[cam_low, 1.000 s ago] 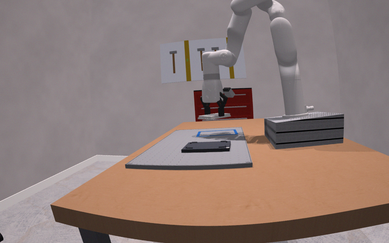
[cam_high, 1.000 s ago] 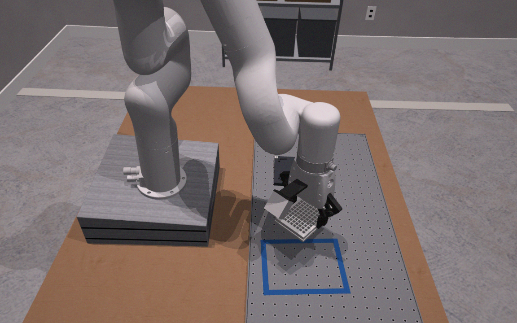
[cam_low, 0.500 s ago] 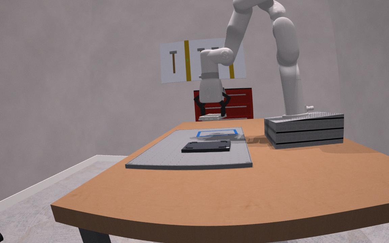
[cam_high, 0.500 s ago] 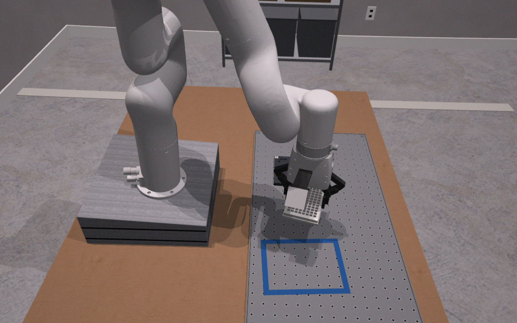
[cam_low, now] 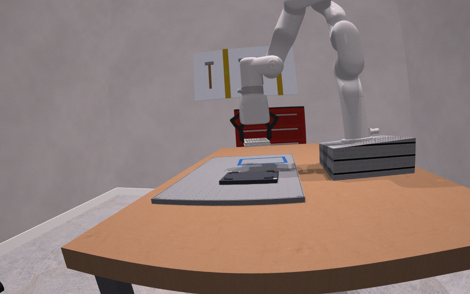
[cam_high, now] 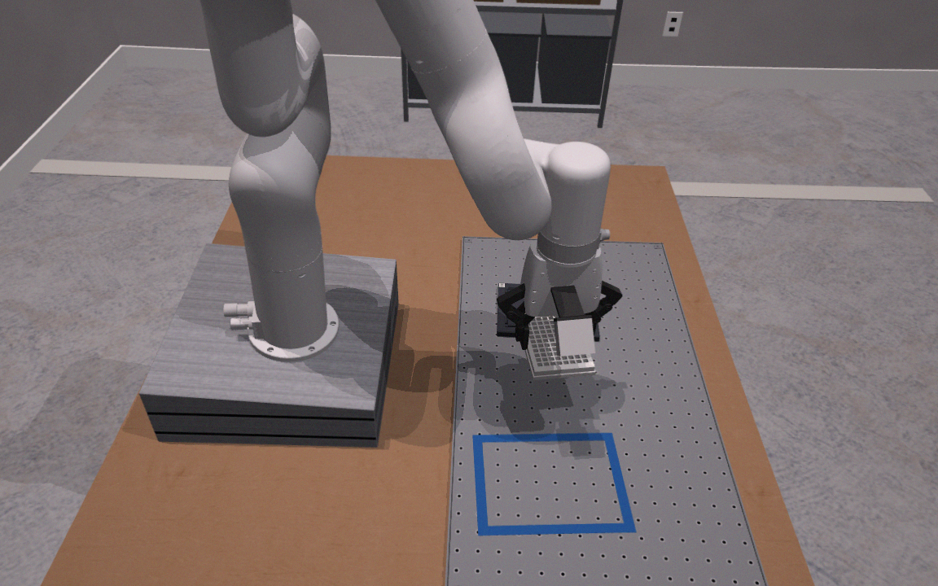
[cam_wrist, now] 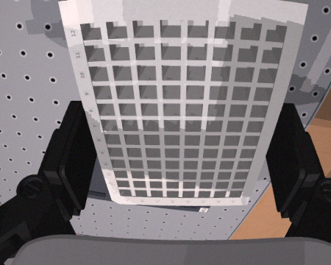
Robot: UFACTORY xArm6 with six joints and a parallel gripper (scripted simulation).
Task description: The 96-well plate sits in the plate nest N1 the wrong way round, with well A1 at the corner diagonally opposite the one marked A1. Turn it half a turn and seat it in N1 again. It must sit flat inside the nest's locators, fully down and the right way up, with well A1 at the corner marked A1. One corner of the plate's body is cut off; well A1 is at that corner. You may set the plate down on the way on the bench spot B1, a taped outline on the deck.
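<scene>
Right now the black plate nest N1 is 30 mm ahead of my hand, 160 mm to the left of it and 100 mm below it. From my hand the other things lie so: white 96-well plate: 10 mm below; small A1 label: 40 mm behind, 220 mm to the left, 90 mm below.
</scene>
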